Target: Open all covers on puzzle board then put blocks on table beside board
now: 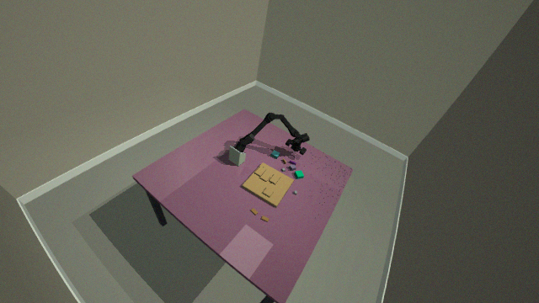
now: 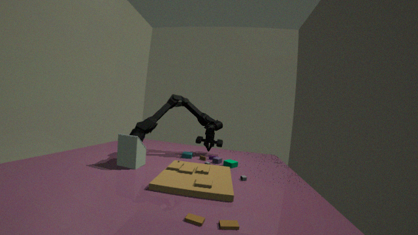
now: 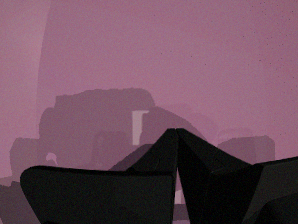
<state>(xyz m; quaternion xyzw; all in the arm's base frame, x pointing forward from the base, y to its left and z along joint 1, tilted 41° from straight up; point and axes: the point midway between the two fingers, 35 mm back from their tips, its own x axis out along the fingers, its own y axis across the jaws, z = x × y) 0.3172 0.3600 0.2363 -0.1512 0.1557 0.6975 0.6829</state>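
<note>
The purple block lies 20 cm to the right of my gripper tip and 8 cm ahead of it. Also, from my gripper tip: teal block 17 cm to the right, 11 cm behind; then thin tan bar 18 cm to the right, 1 cm below, 1 cm behind; then green block 23 cm to the right, 16 cm ahead.
</note>
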